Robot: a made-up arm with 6 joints. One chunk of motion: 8 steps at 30 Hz.
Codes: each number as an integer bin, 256 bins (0 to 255) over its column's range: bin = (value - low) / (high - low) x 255, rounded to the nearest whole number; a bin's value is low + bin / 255 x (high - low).
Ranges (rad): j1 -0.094..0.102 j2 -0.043..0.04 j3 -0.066..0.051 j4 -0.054..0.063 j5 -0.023..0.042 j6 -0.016..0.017
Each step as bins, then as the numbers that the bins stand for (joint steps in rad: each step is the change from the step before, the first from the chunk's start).
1 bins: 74 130 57 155 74 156
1 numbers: -0.03712 -0.00069 -0.03985 0.01712 -0.00414 0.00419
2 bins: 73 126 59 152 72 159
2 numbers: -0.03789 -0.00199 -0.03893 0.01574 -0.00465 0.00458
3 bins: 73 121 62 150 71 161
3 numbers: -0.03789 -0.00362 -0.03755 0.01482 -0.00490 0.00484
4 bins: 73 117 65 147 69 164
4 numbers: -0.03789 -0.00492 -0.03618 0.01345 -0.00541 0.00522
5 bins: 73 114 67 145 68 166
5 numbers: -0.03789 -0.00589 -0.03526 0.01253 -0.00567 0.00548
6 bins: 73 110 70 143 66 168
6 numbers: -0.03789 -0.00720 -0.03388 0.01161 -0.00618 0.00574
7 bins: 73 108 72 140 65 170
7 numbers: -0.03789 -0.00785 -0.03296 0.01024 -0.00643 0.00600
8 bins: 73 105 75 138 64 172
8 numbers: -0.03789 -0.00882 -0.03159 0.00932 -0.00669 0.00626
